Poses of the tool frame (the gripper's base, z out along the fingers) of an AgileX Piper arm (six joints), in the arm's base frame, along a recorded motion.
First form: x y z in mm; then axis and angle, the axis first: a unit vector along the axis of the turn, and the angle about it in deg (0 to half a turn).
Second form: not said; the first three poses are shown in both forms.
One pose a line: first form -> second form
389 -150 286 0.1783 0.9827 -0.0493 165.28 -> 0.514 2.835 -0.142 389 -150 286
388 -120 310 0.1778 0.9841 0.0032 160.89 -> 0.499 2.763 0.009 388 -120 310
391 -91 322 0.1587 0.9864 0.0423 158.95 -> 0.440 2.737 0.117 391 -91 322
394 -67 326 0.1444 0.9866 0.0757 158.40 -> 0.399 2.728 0.209 394 -67 326
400 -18 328 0.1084 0.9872 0.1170 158.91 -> 0.301 2.738 0.324 400 -18 328
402 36 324 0.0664 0.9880 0.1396 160.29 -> 0.186 2.764 0.391 402 36 324
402 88 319 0.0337 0.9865 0.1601 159.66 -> 0.094 2.749 0.446 402 88 319
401 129 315 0.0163 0.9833 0.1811 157.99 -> 0.045 2.711 0.499 401 129 315
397 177 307 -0.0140 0.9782 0.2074 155.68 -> -0.038 2.658 0.564 397 177 307
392 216 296 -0.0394 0.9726 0.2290 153.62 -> -0.106 2.608 0.614 392 216 296
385 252 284 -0.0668 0.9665 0.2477 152.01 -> -0.177 2.564 0.657 385 252 284
